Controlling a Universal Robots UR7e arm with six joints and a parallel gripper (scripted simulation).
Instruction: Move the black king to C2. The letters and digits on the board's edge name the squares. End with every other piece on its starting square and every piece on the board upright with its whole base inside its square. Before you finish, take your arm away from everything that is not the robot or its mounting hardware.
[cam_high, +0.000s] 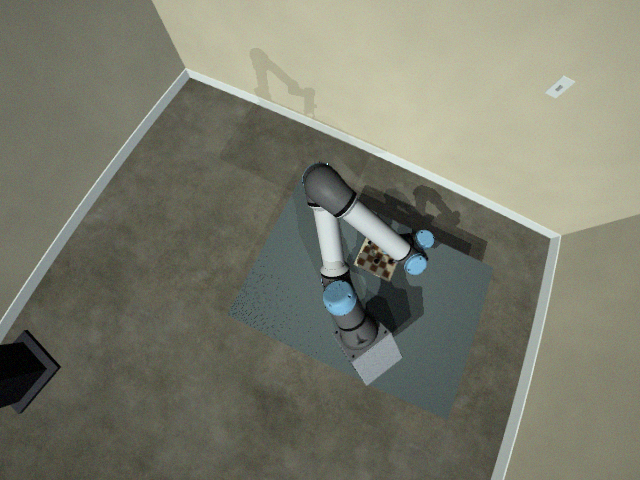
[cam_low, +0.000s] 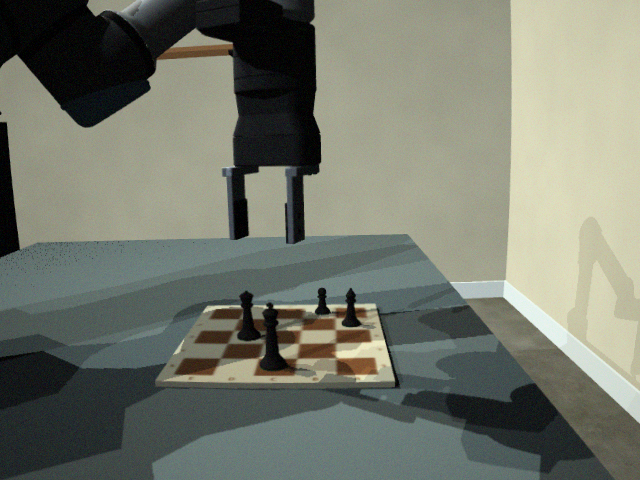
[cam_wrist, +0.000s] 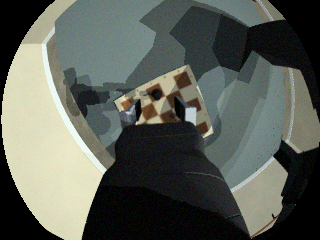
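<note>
Right now the black king is 11 cm below my hand. From my hand the other things lie so: black queen: 11 cm below, 7 cm to the left, 5 cm behind; chessboard: 14 cm below, 7 cm to the left, 1 cm behind; black bishop: 12 cm to the left, 12 cm below, 6 cm ahead.
</note>
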